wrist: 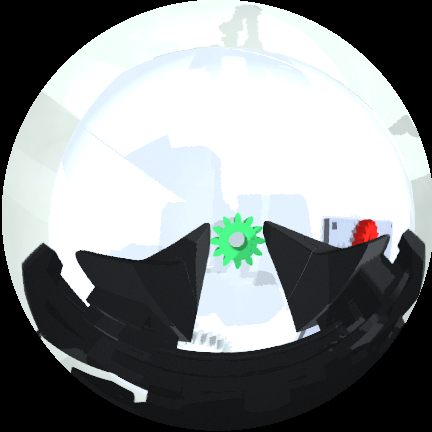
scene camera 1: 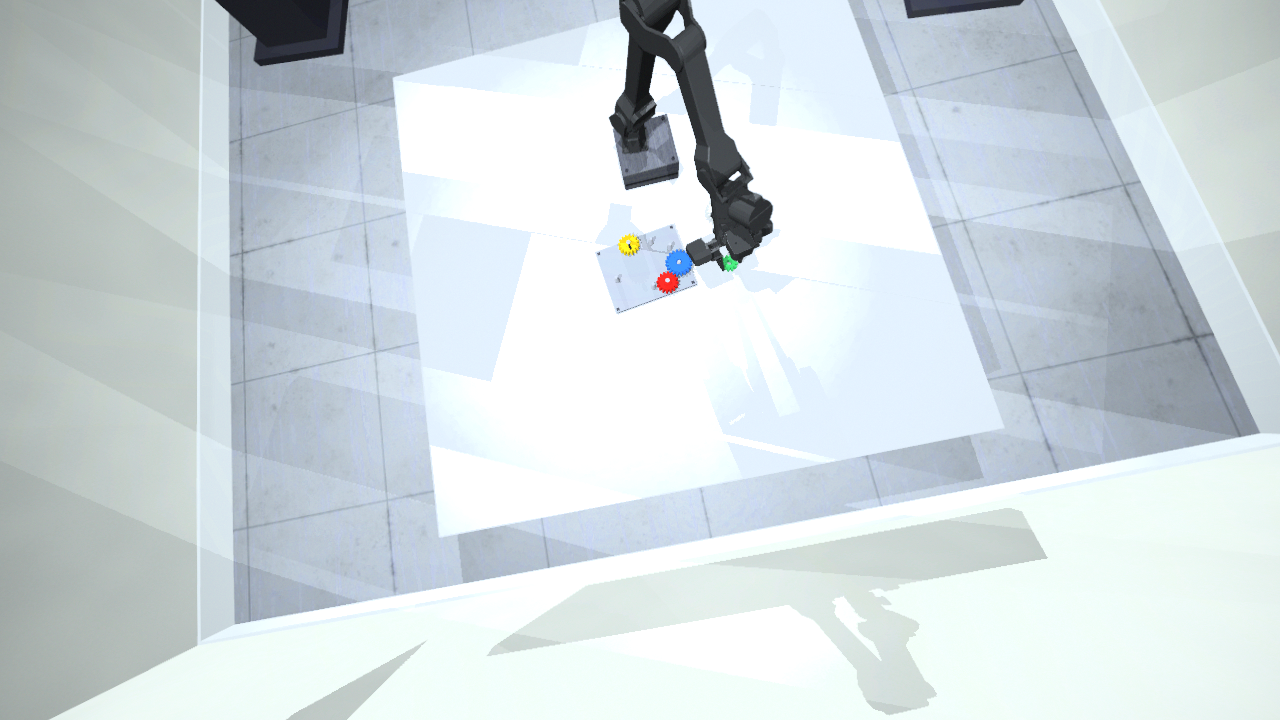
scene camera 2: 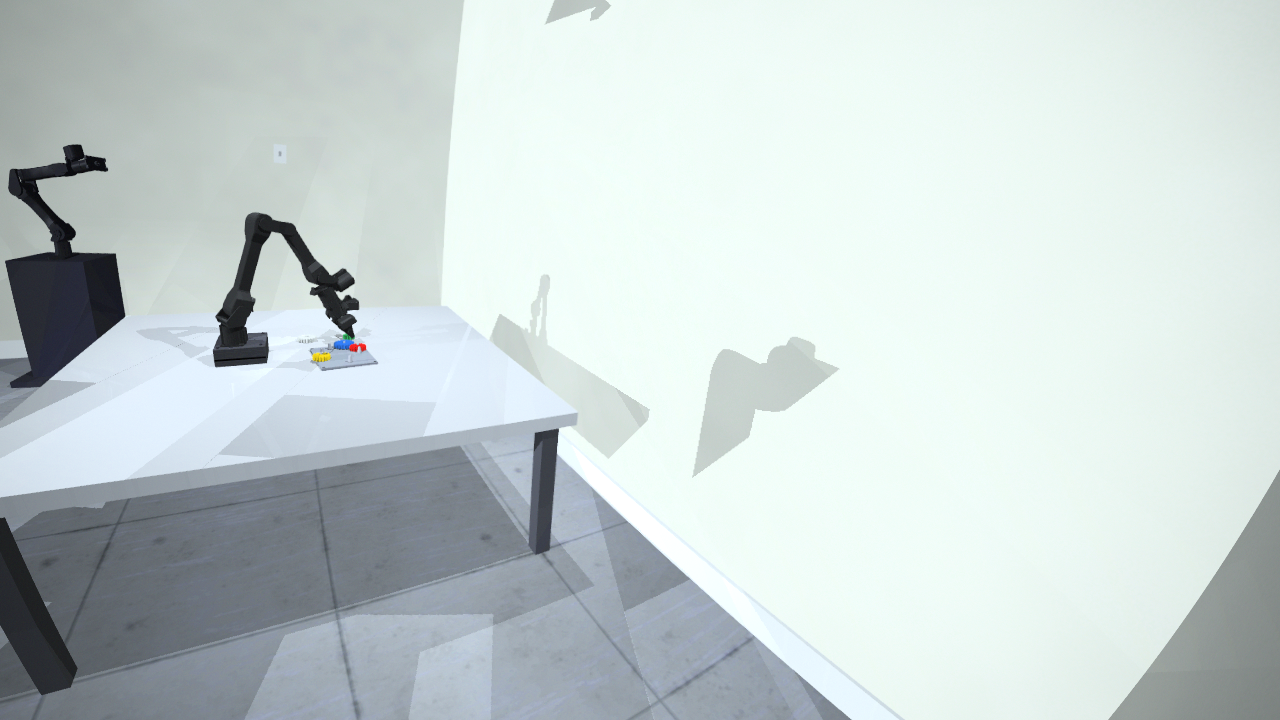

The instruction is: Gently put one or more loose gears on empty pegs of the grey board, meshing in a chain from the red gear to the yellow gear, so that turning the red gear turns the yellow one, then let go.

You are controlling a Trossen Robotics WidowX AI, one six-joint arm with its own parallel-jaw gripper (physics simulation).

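Places are measured from the arm's base along level axes (x ahead, y left, z up), in millimetres.
Pixels of known places: gripper, fingertip midpoint: point(wrist: 236, 227) point(scene camera 1: 731, 266) point(scene camera 2: 351, 335); arm's base at its link origin: point(scene camera 1: 634, 140) point(scene camera 2: 234, 343).
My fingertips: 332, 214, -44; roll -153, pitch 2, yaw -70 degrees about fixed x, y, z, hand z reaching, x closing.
For each thing: its top centre in the pictures, then the offset to it from my fingertips, as dx, dy, dz. Level surfaces: height alone.
- small green gear at its top centre: point(wrist: 237, 241) point(scene camera 1: 729, 262) point(scene camera 2: 348, 334) -9, -4, +5
- grey board at its top centre: point(wrist: 375, 287) point(scene camera 1: 643, 262) point(scene camera 2: 340, 348) -22, -210, +19
- red gear at its top centre: point(wrist: 372, 242) point(scene camera 1: 667, 280) point(scene camera 2: 357, 344) +28, -156, +13
- blue gear at its top centre: point(scene camera 1: 679, 261) point(scene camera 2: 344, 342) -18, -125, +13
- yellow gear at its top centre: point(scene camera 1: 628, 242) point(scene camera 2: 321, 353) -78, -245, +14
- whitish loose gear at its top centre: point(wrist: 199, 357) point(scene camera 1: 719, 208) point(scene camera 2: 306, 336) -150, -16, +5
- white table at its surface level: dz -12
My gripper point(scene camera 1: 726, 259) point(scene camera 2: 349, 334) point(wrist: 236, 227) is shut on the small green gear point(scene camera 1: 731, 266) point(scene camera 2: 347, 337) point(wrist: 223, 242), a fingertip at each side of its teeth, low at the table beside the board. The grey board point(scene camera 1: 637, 291) point(scene camera 2: 344, 364) point(wrist: 344, 226) bears the red gear point(scene camera 1: 666, 288) point(scene camera 2: 358, 347) point(wrist: 366, 230), the blue gear point(scene camera 1: 672, 267) point(scene camera 2: 342, 344) against it, and the yellow gear point(scene camera 1: 623, 248) point(scene camera 2: 320, 358) apart from them. Bare pegs point(scene camera 1: 617, 279) point(scene camera 1: 651, 241) show on the board. A whitish loose gear point(scene camera 2: 307, 338) point(wrist: 212, 341) lies off the board.
The arm's dark base point(scene camera 1: 648, 163) point(scene camera 2: 240, 351) stands on the white table point(scene camera 1: 537, 420) point(scene camera 2: 358, 416), behind the board. The arm hangs over the table on the board's right in scene camera 1. Another arm point(scene camera 2: 35, 198) stands on a dark pedestal point(scene camera 2: 67, 300) beyond the table.
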